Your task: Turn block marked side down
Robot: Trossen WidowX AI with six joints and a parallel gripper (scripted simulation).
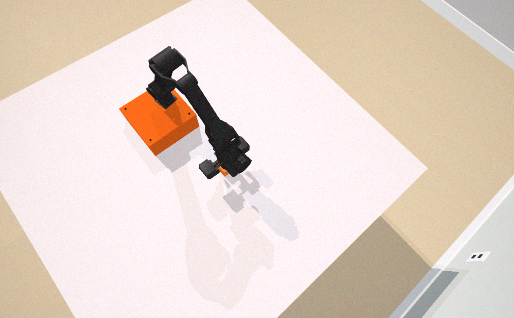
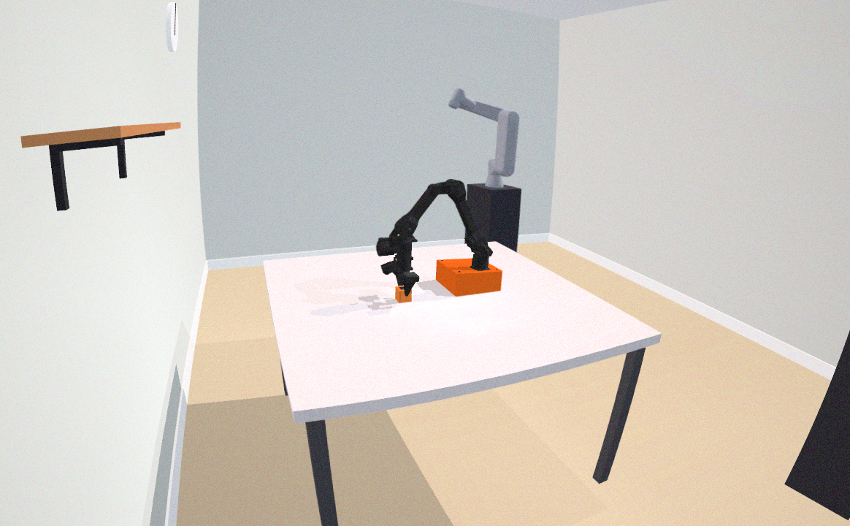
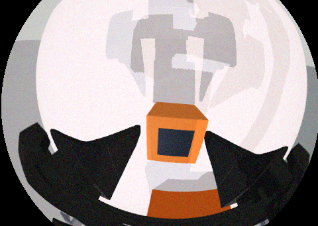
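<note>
The orange block lies 10 mm above my gripper tip.
</note>
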